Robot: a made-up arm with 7 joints. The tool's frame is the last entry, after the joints. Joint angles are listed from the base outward. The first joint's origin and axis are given. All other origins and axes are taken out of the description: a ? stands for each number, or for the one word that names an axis. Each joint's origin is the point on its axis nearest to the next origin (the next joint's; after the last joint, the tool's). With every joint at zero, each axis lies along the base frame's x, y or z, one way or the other. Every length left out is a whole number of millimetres.
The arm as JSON. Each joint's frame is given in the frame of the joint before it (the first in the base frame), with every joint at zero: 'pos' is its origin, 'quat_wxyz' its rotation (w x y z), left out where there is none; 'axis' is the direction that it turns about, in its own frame. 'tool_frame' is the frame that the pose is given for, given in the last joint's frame.
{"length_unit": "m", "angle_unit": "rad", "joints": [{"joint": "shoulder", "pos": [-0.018, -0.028, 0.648], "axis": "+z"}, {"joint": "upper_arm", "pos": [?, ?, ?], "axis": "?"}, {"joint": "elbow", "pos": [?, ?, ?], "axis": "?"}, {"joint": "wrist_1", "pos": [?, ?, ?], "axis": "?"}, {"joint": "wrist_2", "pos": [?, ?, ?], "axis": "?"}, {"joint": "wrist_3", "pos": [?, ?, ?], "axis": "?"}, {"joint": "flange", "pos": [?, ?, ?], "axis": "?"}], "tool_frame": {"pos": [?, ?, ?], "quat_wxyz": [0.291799, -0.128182, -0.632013, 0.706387]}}
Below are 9 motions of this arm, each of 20 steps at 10 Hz.
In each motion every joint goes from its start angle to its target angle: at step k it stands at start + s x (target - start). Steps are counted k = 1, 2, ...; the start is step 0. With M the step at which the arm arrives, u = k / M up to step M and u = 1 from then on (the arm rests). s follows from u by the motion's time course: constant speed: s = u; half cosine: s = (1 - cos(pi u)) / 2; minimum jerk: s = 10 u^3 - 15 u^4 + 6 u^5.
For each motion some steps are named. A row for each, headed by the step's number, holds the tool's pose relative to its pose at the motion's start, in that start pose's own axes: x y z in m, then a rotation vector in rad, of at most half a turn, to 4 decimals.
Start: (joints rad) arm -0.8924 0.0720 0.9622 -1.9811 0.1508 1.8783 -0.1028
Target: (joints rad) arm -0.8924 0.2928 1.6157 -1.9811 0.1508 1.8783 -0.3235
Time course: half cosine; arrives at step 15
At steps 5, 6, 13, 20:
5: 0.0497 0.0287 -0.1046 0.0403 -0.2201 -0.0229
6: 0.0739 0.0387 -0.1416 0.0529 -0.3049 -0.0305
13: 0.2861 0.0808 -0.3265 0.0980 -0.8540 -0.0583
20: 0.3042 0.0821 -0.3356 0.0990 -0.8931 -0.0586

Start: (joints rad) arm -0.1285 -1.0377 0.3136 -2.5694 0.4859 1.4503 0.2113
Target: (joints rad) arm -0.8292 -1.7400 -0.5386 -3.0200 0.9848 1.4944 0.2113
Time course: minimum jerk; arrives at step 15
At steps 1, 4, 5, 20:
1: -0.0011 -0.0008 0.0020 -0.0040 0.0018 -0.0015
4: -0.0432 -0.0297 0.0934 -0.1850 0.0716 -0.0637
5: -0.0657 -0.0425 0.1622 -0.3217 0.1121 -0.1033
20: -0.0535 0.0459 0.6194 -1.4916 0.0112 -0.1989

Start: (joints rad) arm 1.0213 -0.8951 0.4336 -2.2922 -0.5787 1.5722 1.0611
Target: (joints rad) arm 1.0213 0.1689 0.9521 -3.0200 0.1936 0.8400 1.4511
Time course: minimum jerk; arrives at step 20
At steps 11, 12, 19, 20:
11: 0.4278 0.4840 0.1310 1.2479 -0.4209 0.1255
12: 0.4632 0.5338 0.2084 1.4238 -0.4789 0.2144
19: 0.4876 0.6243 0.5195 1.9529 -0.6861 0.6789
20: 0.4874 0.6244 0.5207 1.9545 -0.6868 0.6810

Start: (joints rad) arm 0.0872 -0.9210 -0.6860 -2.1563 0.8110 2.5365 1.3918
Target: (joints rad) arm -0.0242 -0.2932 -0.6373 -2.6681 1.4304 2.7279 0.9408
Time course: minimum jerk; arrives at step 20
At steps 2, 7, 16, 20:
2: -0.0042 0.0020 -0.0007 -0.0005 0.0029 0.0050
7: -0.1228 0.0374 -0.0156 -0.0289 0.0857 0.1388
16: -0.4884 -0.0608 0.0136 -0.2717 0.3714 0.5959
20: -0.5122 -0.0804 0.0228 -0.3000 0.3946 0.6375

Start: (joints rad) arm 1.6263 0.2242 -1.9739 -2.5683 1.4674 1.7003 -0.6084
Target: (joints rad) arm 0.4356 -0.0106 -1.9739 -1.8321 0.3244 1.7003 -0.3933
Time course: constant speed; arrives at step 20
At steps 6, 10, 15, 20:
6: 0.0464 -0.2020 0.0081 0.0270 0.0298 0.2191
10: 0.1148 -0.3391 0.0531 0.0459 0.1046 0.4025
15: 0.2473 -0.4849 0.1507 0.0640 0.2762 0.6509
20: 0.4278 -0.5735 0.2786 0.0694 0.5428 0.8922

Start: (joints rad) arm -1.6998 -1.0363 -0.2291 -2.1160 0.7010 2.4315 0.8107
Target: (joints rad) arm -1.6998 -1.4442 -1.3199 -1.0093 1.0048 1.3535 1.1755
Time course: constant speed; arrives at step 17
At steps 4, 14, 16, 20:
4: -0.0058 -0.2537 -0.0455 -0.2023 0.1014 -0.2035
14: -0.0633 -0.8205 0.2703 -0.6168 0.1044 -0.5505
16: -0.0684 -0.8834 0.3855 -0.6850 0.0936 -0.5689
20: -0.0686 -0.9064 0.4454 -0.7173 0.0909 -0.5709

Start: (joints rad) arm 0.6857 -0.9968 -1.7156 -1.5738 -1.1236 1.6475 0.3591
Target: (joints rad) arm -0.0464 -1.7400 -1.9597 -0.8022 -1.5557 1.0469 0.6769
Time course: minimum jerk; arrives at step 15
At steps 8, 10, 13, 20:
8: -0.2036 0.3354 0.4948 0.0907 0.8962 -0.6208
10: -0.1340 0.5208 0.6712 0.1698 1.2001 -0.9479
13: -0.0160 0.6729 0.7752 0.2558 1.4059 -1.2563
20: -0.0017 0.6875 0.7830 0.2655 1.4236 -1.2890

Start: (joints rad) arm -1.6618 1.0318 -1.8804 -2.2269 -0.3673 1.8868 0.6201
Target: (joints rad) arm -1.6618 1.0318 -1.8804 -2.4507 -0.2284 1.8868 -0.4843
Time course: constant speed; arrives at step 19
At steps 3, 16, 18, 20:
3: 0.0017 0.0219 -0.0046 0.0537 -0.1758 -0.0059
16: 0.0139 0.1187 -0.0190 0.2128 -0.9460 -0.0655
18: 0.0166 0.1339 -0.0202 0.2253 -1.0651 -0.0781
20: 0.0181 0.1414 -0.0207 0.2302 -1.1246 -0.0846

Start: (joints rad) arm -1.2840 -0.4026 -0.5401 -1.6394 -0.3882 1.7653 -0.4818
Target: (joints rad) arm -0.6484 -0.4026 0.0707 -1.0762 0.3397 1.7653 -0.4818
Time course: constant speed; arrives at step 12
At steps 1, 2, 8, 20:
1: 0.0104 -0.0531 -0.0443 -0.0834 -0.0716 0.0695
2: 0.0278 -0.1057 -0.0851 -0.1711 -0.1473 0.1345
8: 0.2401 -0.3846 -0.2187 -0.7647 -0.6818 0.4152
20: 0.4194 -0.5069 -0.1826 -1.1975 -1.1075 0.4832

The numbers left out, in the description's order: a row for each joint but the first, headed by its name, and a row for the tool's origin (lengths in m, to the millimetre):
upper_arm: xyz 0.016 0.009 0.0, axis +y
elbow: xyz -0.017 0.0 0.18, axis +z
wrist_1: xyz 0.092 -0.042 0.0, axis -y
wrist_2: xyz -0.107 0.0 0.53, axis +z
wrist_3: xyz 0.022 -0.005 0.0, axis -y
flange: xyz 0.124 0.0 0.033, axis -z
tool: xyz -0.004 -0.007 0.0

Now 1 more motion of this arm.
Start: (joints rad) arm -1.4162 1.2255 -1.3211 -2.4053 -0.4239 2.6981 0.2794
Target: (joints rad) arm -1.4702 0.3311 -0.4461 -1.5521 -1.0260 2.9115 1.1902
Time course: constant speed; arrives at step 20
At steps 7, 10, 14, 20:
7: 0.0402 -0.2846 -0.1105 -0.5992 0.0238 0.2357
10: 0.0653 -0.4212 -0.0881 -0.8922 0.0691 0.3102
14: 0.1020 -0.5864 0.0092 -1.3047 0.1520 0.3841
20: 0.1638 -0.7415 0.2698 -1.9530 0.2999 0.4473

